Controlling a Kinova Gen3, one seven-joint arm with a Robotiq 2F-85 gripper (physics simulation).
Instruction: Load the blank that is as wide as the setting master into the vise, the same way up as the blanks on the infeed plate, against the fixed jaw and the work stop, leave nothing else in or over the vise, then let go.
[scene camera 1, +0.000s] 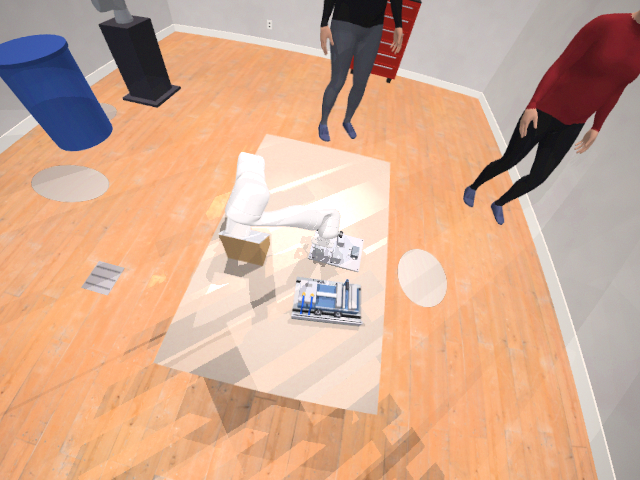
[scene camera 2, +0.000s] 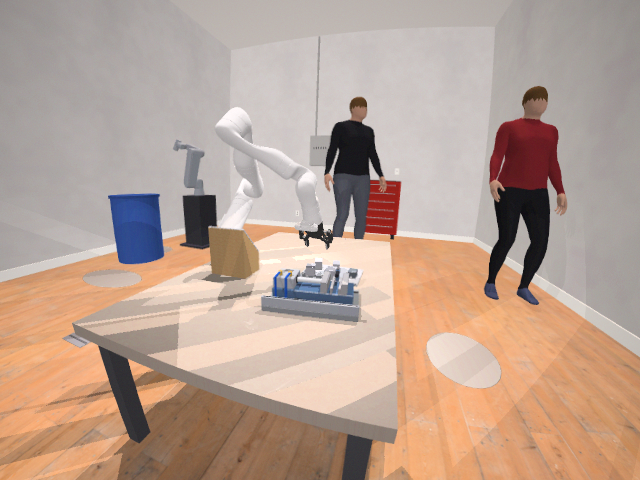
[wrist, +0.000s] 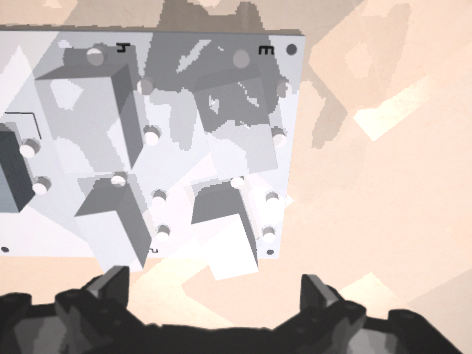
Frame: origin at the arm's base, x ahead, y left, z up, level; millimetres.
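Seen in the pictures: gripper, between the fingertips: (scene camera 2: 317, 247) (wrist: 215, 288); arm's base, origin of its link: (scene camera 1: 238, 233) (scene camera 2: 227, 235).
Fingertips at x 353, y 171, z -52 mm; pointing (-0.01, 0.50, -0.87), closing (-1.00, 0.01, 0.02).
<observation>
Offsets run from my fingertips to a thing's top centre. "spot": to the spot under its first point. Level surfaces: height alone.
The infeed plate {dx +75, dy -7, dz -107 mm} (scene camera 1: 351, 265) (wrist: 175, 220) is white, with pale pins. In the wrist view, four pale grey blanks stand on it: a wide one {dx +81, dy -53, dz -71 mm} (wrist: 85, 120) by the mark 4, another {dx -10, dy -54, dz -71 mm} (wrist: 240, 125) by the mark 3, and narrower ones at front left (wrist: 112, 240) and front right (wrist: 227, 245). The dark setting master {spot: dx +148, dy -7, dz -89 mm} (wrist: 12, 175) is partly cut off at the left edge. My gripper (scene camera 2: 317, 244) (wrist: 215, 288) is open and empty, high above the plate area. The vise {dx +92, dy -287, dz -16 mm} (scene camera 1: 326, 295) (scene camera 2: 323, 290) has a blue bed and light jaws; I make out no blank between them, but details are small.
The vise stands on a grey base {spot: dx +103, dy -379, dz -68 mm} (scene camera 1: 326, 319) (scene camera 2: 310, 307) on the table {dz -115 mm} (scene camera 1: 268, 356) (scene camera 2: 258, 356), beside the plate. Two blue upright strips are at its left end. A tan block (scene camera 1: 245, 249) (scene camera 2: 233, 253) stands at the arm's base. Two people stand beyond the table.
</observation>
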